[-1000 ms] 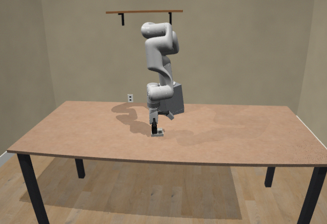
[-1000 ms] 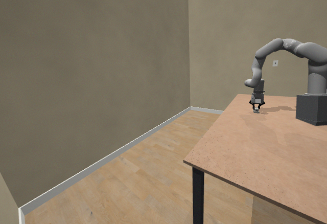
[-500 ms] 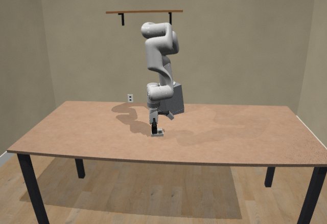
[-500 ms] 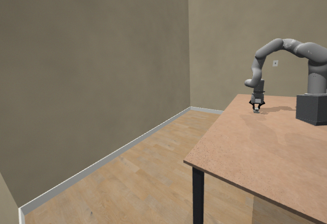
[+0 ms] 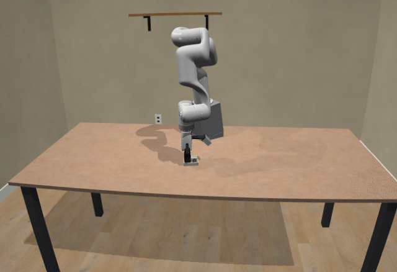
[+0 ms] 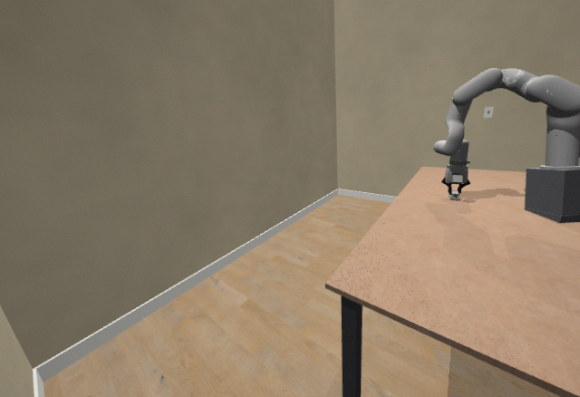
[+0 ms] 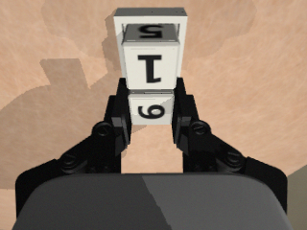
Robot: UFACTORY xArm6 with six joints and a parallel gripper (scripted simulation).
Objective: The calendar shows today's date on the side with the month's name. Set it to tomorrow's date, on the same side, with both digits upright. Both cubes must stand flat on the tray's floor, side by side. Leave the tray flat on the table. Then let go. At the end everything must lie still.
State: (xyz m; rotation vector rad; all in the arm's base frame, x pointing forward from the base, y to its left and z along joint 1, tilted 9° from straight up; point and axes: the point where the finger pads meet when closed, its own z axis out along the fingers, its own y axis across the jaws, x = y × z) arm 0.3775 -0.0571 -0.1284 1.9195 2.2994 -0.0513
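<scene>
Now: the calendar tray 20 mm to the left of my hand and 30 mm below it.
</scene>
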